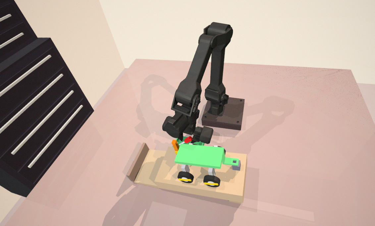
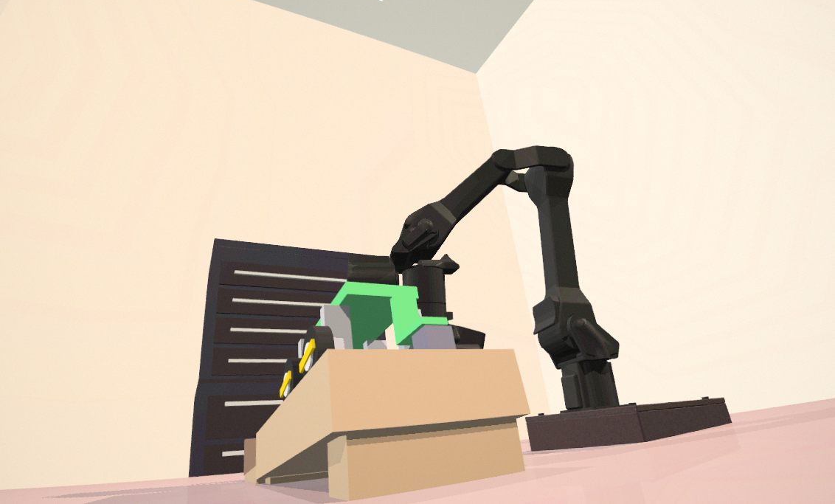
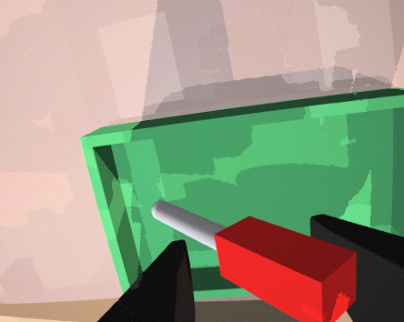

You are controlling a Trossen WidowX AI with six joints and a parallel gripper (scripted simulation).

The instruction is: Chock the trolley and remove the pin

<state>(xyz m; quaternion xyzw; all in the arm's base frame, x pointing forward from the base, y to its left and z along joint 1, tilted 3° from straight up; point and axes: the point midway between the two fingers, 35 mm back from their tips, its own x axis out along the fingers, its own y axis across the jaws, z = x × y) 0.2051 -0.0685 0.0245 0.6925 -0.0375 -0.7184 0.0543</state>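
The red-headed stop pin is 1 cm to the right of my gripper tip. Round my gripper tip: green tray 5 cm below; then yellow chock 7 cm ahead, 1 cm to the left, 4 cm above; then tan ramp 12 cm ahead, 10 cm to the left, 1 cm above.
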